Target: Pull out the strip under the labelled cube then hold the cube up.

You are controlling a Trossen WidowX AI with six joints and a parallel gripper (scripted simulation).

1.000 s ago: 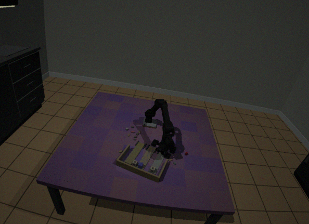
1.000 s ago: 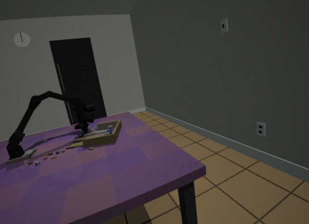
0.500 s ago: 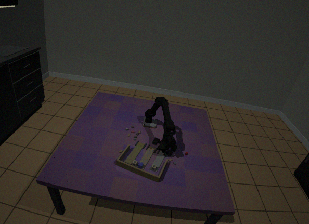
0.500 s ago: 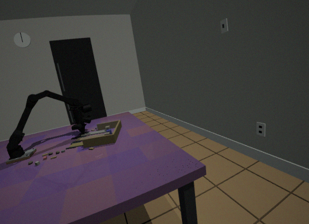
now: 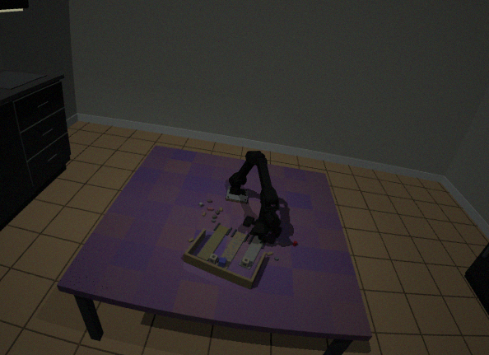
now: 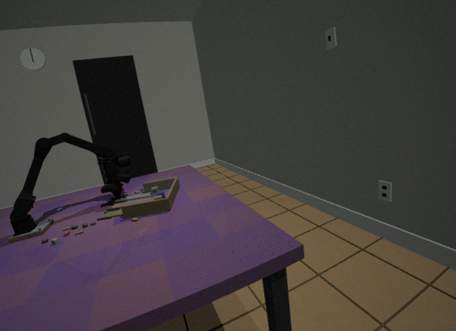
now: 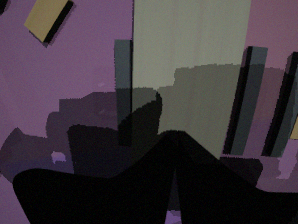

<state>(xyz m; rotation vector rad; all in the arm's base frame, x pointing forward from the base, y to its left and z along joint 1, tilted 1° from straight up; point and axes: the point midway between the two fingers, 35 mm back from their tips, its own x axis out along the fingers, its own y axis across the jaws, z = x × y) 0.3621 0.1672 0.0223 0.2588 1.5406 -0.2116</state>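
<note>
The grey strip lies 9 cm ahead of my gripper tip and 3 cm to the right of it. From my gripper tip the other things lie so: red object (18 cm to the left, 1 cm above).
</note>
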